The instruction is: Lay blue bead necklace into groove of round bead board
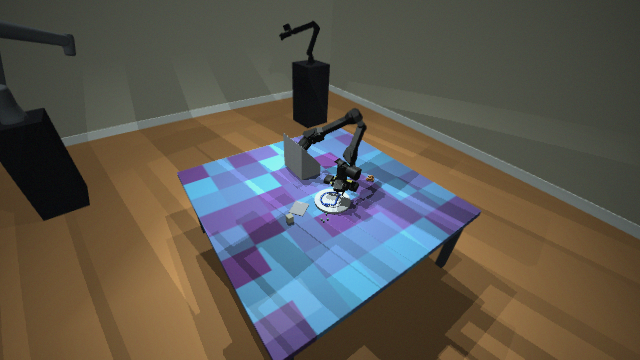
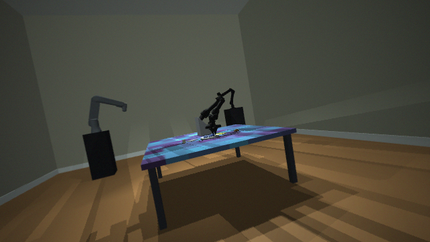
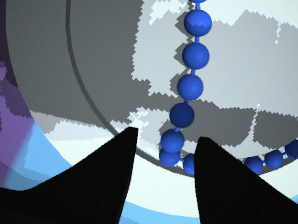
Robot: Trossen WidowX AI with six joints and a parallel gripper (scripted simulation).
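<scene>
Now: gripper tip 50 mm to the left of the round white bead board and 10 mm above it. Round my gripper tip: cream cube (330 mm to the right, 20 mm behind); then yellow patch (110 mm to the left, 100 mm behind, 20 mm below); then flat grey square (240 mm to the right, 60 mm behind, 20 mm below).
</scene>
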